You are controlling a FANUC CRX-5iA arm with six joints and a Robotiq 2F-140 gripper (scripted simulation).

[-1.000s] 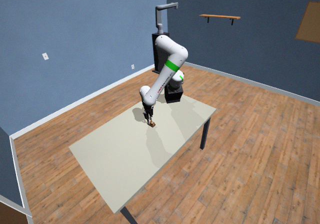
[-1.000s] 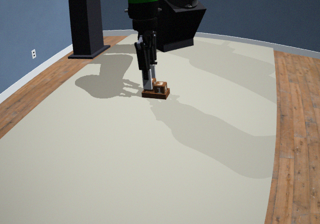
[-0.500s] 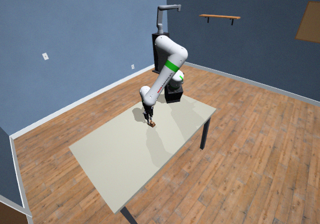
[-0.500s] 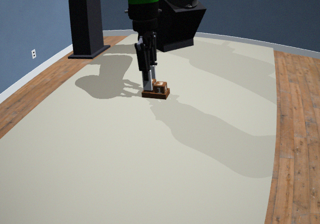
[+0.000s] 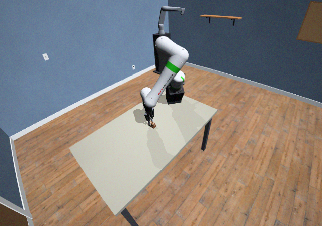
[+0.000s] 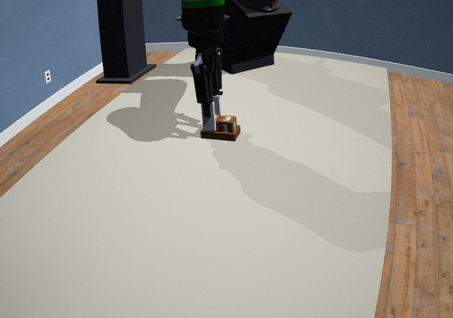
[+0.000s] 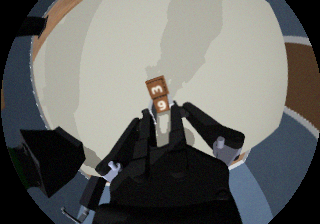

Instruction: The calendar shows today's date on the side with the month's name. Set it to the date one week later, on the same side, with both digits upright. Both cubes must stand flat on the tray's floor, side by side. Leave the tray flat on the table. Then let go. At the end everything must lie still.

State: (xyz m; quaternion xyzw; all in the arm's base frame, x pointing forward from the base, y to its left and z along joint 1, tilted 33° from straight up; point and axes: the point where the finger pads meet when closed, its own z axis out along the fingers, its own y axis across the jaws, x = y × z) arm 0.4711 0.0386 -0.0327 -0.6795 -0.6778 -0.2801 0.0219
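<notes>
My hand is 2 cm to the right of the brown wooden tray and 4 cm above it.
</notes>
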